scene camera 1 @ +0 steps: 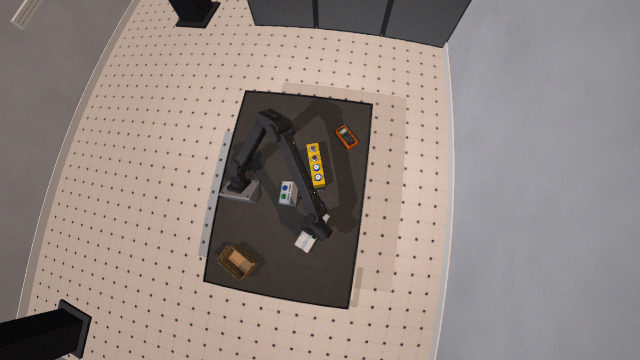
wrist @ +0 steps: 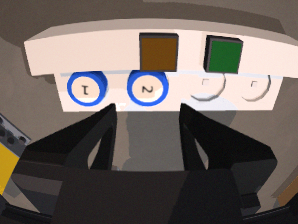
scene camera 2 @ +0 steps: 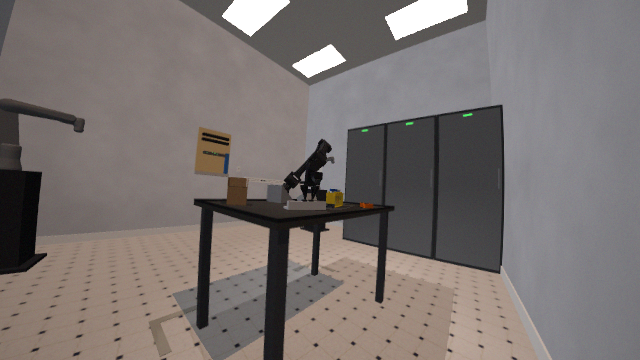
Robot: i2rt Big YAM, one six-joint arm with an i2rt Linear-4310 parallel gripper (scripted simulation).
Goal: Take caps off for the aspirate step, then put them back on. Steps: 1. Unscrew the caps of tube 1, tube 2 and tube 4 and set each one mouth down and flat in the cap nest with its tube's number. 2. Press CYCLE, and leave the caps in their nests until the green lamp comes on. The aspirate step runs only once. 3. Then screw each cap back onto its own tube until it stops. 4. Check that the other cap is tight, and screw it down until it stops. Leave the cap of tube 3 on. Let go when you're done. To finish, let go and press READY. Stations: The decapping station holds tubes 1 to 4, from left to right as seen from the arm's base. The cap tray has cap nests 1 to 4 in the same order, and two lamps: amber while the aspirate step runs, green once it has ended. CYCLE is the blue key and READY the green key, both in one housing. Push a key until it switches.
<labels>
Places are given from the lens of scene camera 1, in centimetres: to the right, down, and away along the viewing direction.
cardboard box (scene camera 1: 240,262): -42, 44, 128
</labels>
